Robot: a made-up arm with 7 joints. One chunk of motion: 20 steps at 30 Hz.
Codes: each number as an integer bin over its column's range. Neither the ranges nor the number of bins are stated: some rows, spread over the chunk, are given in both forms.
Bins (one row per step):
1: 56 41 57 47 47 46 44
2: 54 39 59 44 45 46 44
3: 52 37 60 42 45 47 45
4: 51 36 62 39 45 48 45
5: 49 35 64 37 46 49 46
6: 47 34 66 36 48 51 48
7: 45 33 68 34 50 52 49
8: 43 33 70 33 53 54 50
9: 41 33 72 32 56 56 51
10: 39 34 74 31 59 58 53
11: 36 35 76 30 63 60 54
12: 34 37 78 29 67 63 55
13: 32 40 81 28 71 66 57
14: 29 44 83 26 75 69 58
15: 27 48 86 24 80 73 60
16: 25 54 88 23 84 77 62
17: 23 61 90 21 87 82 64
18: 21 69 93 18 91 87 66
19: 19 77 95 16 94 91 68
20: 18 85 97 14 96 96 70
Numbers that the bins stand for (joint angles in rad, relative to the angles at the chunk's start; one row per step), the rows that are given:
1: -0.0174 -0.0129 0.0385 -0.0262 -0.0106 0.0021 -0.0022
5: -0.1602 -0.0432 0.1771 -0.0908 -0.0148 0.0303 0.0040
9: -0.3234 -0.0533 0.3355 -0.1231 0.0276 0.0961 0.0197
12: -0.4663 -0.0331 0.4542 -0.1425 0.0742 0.1618 0.0322
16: -0.6499 0.0527 0.6522 -0.1813 0.1464 0.2933 0.0541
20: -0.7927 0.2093 0.8304 -0.2395 0.1973 0.4718 0.0792
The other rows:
2: -0.0582 -0.0230 0.0781 -0.0456 -0.0191 0.0021 -0.0022
3: -0.0990 -0.0331 0.0979 -0.0585 -0.0191 0.0115 0.0009
4: -0.1194 -0.0382 0.1375 -0.0779 -0.0191 0.0209 0.0009
6: -0.2010 -0.0483 0.2167 -0.0973 -0.0064 0.0491 0.0103
7: -0.2418 -0.0533 0.2563 -0.1102 0.0021 0.0585 0.0134
8: -0.2826 -0.0533 0.2959 -0.1167 0.0148 0.0773 0.0166
10: -0.3642 -0.0483 0.3751 -0.1296 0.0403 0.1148 0.0260
11: -0.4255 -0.0432 0.4146 -0.1361 0.0573 0.1336 0.0291
13: -0.5071 -0.0180 0.5136 -0.1490 0.0912 0.1900 0.0385
14: -0.5683 0.0022 0.5532 -0.1619 0.1082 0.2182 0.0416
15: -0.6091 0.0224 0.6126 -0.1748 0.1294 0.2558 0.0479
17: -0.6907 0.0881 0.6918 -0.1942 0.1591 0.3403 0.0604
18: -0.7315 0.1285 0.7512 -0.2136 0.1761 0.3873 0.0667
19: -0.7723 0.1689 0.7908 -0.2266 0.1888 0.4248 0.0729

